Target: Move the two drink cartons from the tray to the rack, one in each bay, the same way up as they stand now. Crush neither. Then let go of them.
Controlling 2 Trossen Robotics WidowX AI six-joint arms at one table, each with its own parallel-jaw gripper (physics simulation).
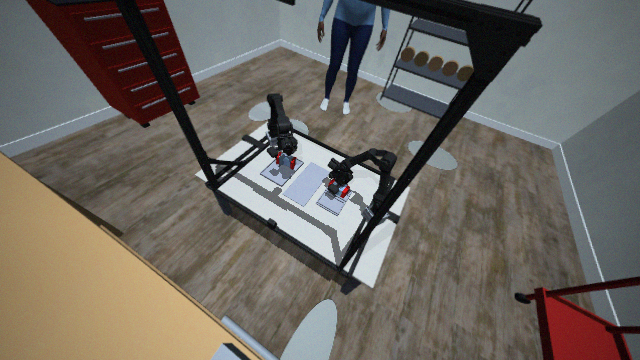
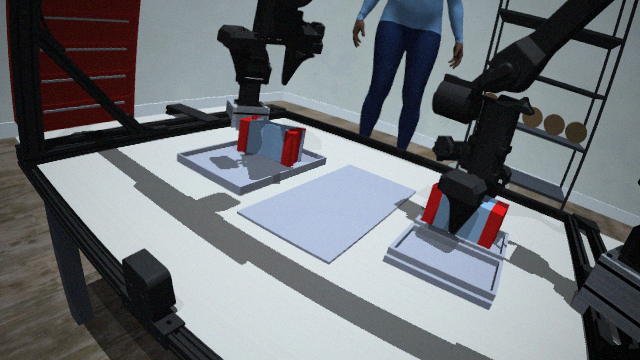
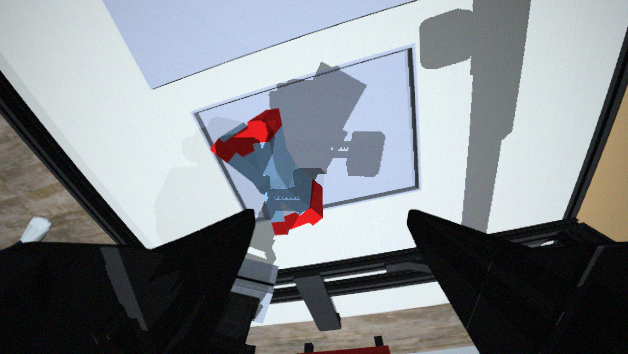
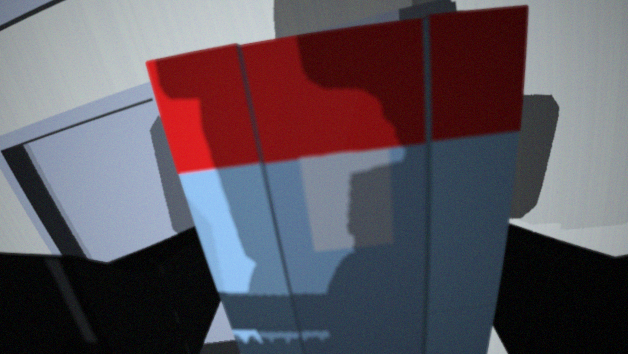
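Where they show: left gripper, fingertip midpoint: (image 1: 281,154) (image 2: 262,84) (image 3: 331,216); right gripper, fingertip midpoint: (image 1: 338,190) (image 2: 462,225); left arm's base, origin of the base link: (image 1: 274,134) (image 2: 247,103) (image 3: 239,304).
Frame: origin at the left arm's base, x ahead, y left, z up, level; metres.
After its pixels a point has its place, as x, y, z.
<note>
One drink carton (image 1: 285,159) {0.275, -0.019, 0.009} (image 2: 270,141) {0.280, -0.015, -0.014} (image 3: 274,168) {0.286, -0.009, 0.018}, blue with red ends, lies on its side at the back of the grey tray (image 1: 270,176) {0.331, -0.146, -0.049} (image 2: 229,178) {0.380, -0.114, -0.050} (image 3: 383,98) {0.377, -0.103, -0.050}. My left gripper (image 2: 286,76) (image 3: 331,216) {0.311, -0.056, 0.104} is open and empty, high above that carton. The other carton (image 1: 341,188) {0.636, 0.206, 0.024} (image 2: 479,219) {0.646, 0.195, 0.002} (image 4: 348,175) {0.574, 0.195, 0.022} lies the same way in the far bay of the rack (image 1: 331,207) {0.698, 0.113, -0.046} (image 2: 436,276) {0.692, 0.082, -0.045}. My right gripper (image 1: 338,183) {0.608, 0.211, -0.032} (image 2: 456,223) {0.608, 0.211, -0.032} is open, with its fingers down around this carton. The rack's near bay is empty.
A flat pale blue mat (image 1: 306,183) {0.470, 0.051, -0.052} (image 2: 329,207) {0.489, 0.026, -0.052} (image 3: 242,31) {0.395, 0.064, -0.052} lies between tray and rack. A black frame post (image 1: 436,143) {1.034, -0.026, 0.811} crosses in front of the right arm. A person (image 1: 351,53) (image 2: 411,71) stands behind the table. A black rail (image 2: 193,118) {0.038, -0.150, -0.037} runs along the back edge.
</note>
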